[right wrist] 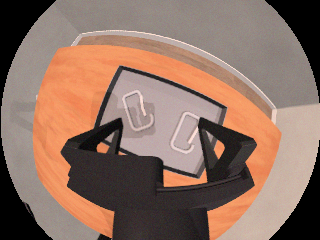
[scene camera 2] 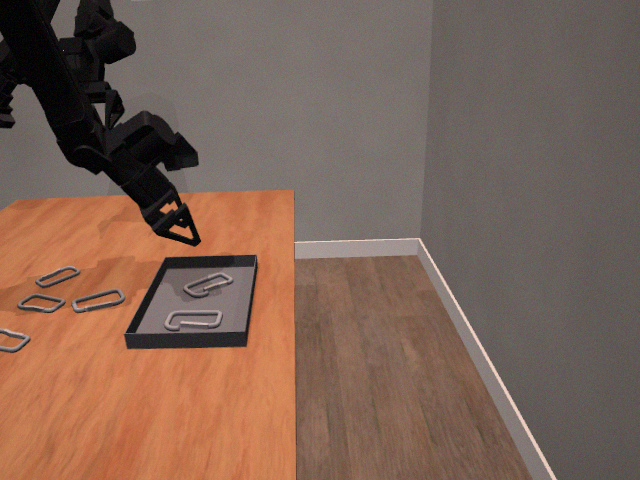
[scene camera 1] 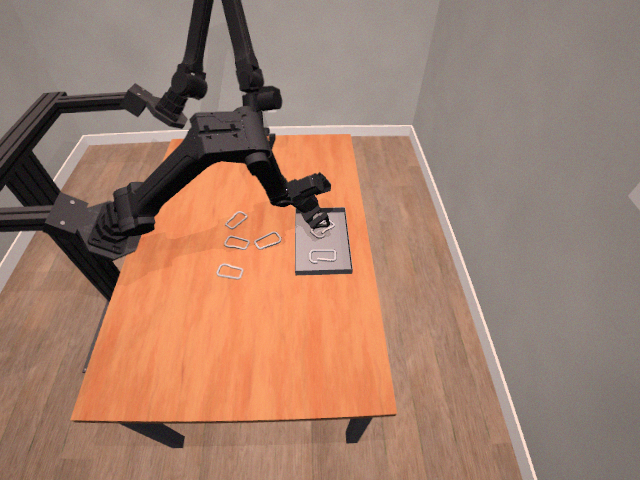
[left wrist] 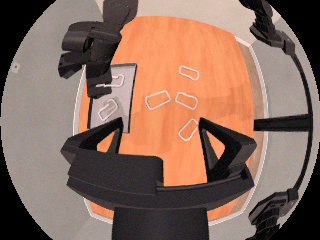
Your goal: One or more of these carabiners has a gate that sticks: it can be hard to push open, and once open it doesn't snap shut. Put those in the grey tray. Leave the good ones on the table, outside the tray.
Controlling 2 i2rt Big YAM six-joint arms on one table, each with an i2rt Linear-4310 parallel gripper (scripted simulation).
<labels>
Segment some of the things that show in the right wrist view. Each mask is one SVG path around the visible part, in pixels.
My right gripper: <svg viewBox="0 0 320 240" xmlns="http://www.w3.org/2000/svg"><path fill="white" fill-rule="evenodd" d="M254 138L200 117L198 131L207 183L164 187L163 160L158 157L119 155L123 132L122 118L117 118L102 126L69 138L60 153L71 166L68 173L67 187L86 200L107 210L114 211L112 240L210 240L207 211L233 201L255 186L249 168L246 165L247 159L257 147ZM207 132L224 144L224 151L219 159L210 143ZM115 131L107 152L97 152L98 144Z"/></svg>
A grey tray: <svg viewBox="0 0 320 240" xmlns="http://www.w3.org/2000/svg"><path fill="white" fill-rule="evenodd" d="M207 132L213 149L215 149L218 139ZM115 131L101 143L109 147ZM119 65L106 90L93 128L117 118L122 118L123 134L119 152L125 155L159 157L163 160L164 170L200 180L205 170L205 163L199 131L197 131L191 143L187 142L198 125L198 120L186 115L174 142L176 147L183 150L188 150L191 144L194 144L194 149L190 153L184 154L172 149L170 146L171 139L184 112L189 111L223 126L228 107L207 95L170 79L143 70ZM135 90L139 90L142 93L147 116L144 116L138 94L127 97L126 102L134 126L139 128L149 124L151 121L149 114L153 113L155 118L154 124L150 128L139 132L132 130L122 101L125 94Z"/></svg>
</labels>
